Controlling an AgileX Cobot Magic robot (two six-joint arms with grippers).
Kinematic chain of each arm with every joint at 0, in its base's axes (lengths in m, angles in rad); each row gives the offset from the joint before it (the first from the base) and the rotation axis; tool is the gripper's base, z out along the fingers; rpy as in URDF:
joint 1: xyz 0 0 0.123 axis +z
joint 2: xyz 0 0 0 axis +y
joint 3: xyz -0.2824 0 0.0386 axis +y
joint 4: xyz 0.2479 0 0.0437 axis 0.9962 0 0.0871
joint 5: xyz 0 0 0 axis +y
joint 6: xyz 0.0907 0 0.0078 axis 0.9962 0 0.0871
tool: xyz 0 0 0 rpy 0 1.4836 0
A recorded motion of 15 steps. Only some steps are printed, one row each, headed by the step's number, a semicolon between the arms.
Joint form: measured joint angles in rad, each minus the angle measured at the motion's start. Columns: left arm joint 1, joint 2, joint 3, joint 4, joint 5, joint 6; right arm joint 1, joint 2, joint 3, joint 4, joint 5, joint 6.
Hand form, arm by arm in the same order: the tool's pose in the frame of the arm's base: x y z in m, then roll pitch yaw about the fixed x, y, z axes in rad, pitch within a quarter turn. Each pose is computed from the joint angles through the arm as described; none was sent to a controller.
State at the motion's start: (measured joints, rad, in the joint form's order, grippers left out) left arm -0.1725 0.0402 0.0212 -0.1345 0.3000 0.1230; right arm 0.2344 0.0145 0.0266 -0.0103 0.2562 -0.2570
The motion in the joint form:
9: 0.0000 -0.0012 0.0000 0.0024 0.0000 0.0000; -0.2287 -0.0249 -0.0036 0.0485 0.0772 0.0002
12: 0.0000 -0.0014 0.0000 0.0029 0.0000 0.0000; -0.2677 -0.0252 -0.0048 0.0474 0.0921 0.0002
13: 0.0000 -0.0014 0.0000 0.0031 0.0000 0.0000; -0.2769 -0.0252 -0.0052 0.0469 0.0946 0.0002
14: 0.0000 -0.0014 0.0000 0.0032 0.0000 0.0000; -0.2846 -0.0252 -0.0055 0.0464 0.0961 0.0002
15: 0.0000 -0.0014 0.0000 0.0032 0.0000 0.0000; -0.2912 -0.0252 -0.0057 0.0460 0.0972 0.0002
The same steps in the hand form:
9: 0.0556 -0.0133 0.1769 -3.0909 1.3001 2.9813; 0.0536 0.0014 0.1758 -2.4575 1.2346 -2.4105
12: 0.0556 -0.0133 0.1769 -3.0928 1.3003 2.9795; 0.0532 -0.0006 0.1749 -2.4811 1.2237 -2.4712
13: 0.0556 -0.0133 0.1769 -3.0935 1.3003 2.9788; 0.0532 -0.0011 0.1749 -2.4839 1.2218 -2.4831
14: 0.0556 -0.0133 0.1769 -3.0939 1.3003 2.9784; 0.0531 -0.0015 0.1748 -2.4851 1.2205 -2.4918
15: 0.0556 -0.0133 0.1769 -3.0939 1.3003 2.9784; 0.0531 -0.0019 0.1748 -2.4858 1.2196 -2.4991

